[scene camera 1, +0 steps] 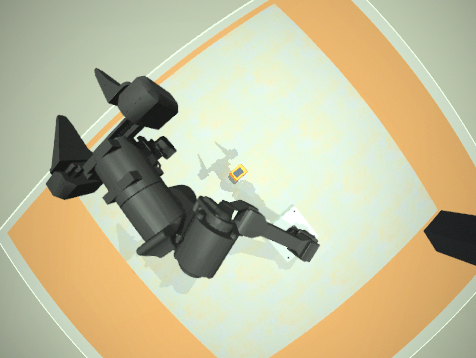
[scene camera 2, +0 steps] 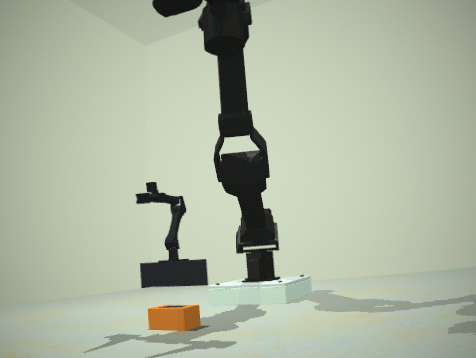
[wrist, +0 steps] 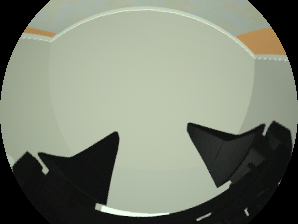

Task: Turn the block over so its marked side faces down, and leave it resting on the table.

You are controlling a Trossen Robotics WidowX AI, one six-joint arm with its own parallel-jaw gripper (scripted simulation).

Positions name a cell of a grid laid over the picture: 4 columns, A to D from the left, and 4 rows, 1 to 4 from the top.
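Observation:
My gripper (scene camera 1: A2), also visible in the wrist view (wrist: C3), is open and holds nothing. A block (scene camera 2: B4) is visible too; in the wrist view the block is out of frame.

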